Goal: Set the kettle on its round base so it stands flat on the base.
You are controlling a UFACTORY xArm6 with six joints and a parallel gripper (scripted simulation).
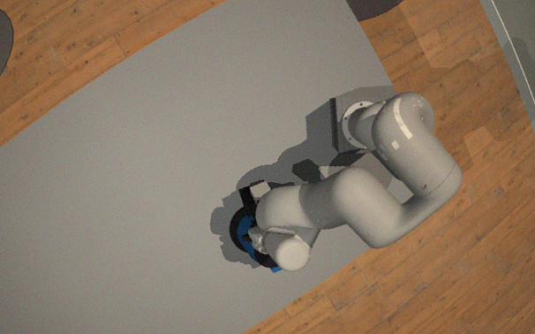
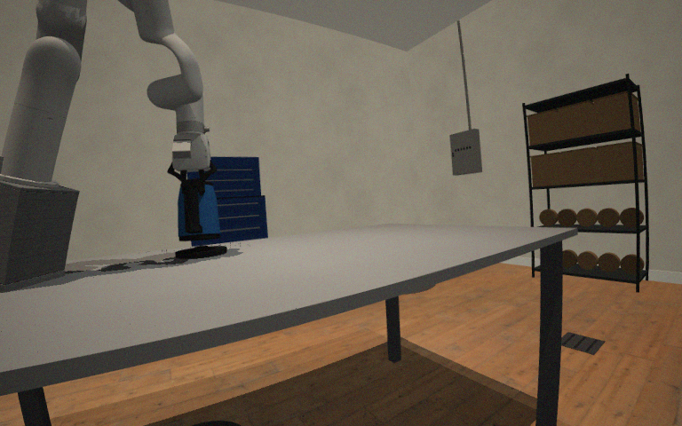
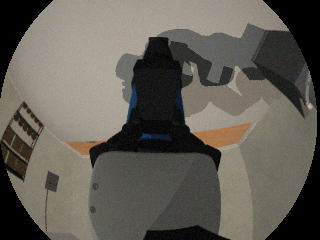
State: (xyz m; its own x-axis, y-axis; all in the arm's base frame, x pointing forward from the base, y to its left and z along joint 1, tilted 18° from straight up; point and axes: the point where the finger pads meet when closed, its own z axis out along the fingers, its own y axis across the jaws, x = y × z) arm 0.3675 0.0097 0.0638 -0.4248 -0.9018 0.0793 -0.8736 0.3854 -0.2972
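Right now the blue kettle is 1 cm ahead of my hand, 3 cm to the left of it and 5 cm below it. Also, from my hand: round black base 3 cm ahead, 5 cm to the left, 18 cm below.
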